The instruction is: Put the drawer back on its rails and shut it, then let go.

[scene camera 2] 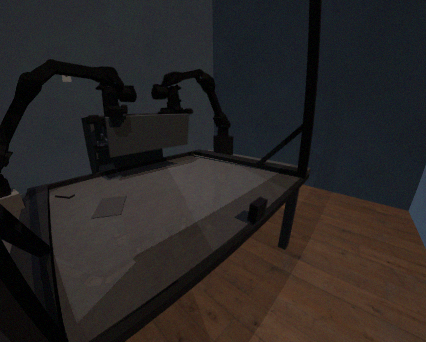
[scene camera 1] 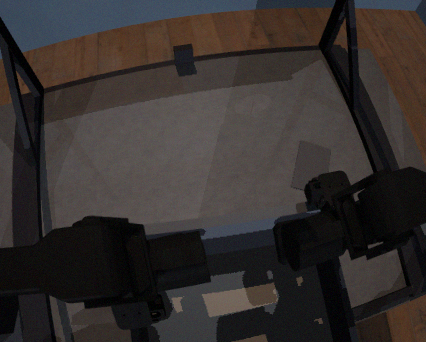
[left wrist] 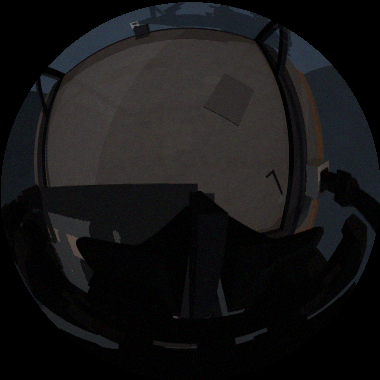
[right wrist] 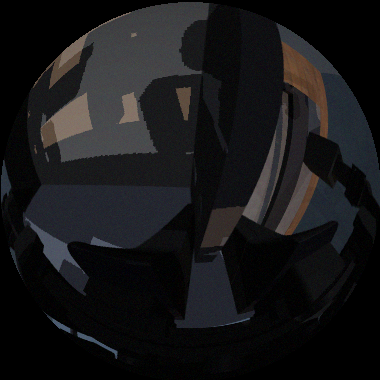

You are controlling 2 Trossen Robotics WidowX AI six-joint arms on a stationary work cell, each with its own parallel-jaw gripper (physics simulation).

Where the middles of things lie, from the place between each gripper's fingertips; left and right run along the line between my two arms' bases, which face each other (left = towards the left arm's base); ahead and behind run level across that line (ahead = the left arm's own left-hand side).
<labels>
Now: right hand 11 cm short of the grey drawer (right wrist: 182, 110) and 16 cm to the right of it. From my right hand the other things lie so: dark cabinet (scene camera 2: 92, 132) 39 cm ahead, 16 cm to the left, 13 cm below.
I see the grey drawer 9 cm ahead of my left hand, 16 cm to the right of it and 2 cm above it. The rest, counted from my left hand: dark cabinet 37 cm ahead, 16 cm to the right, 11 cm below.
</labels>
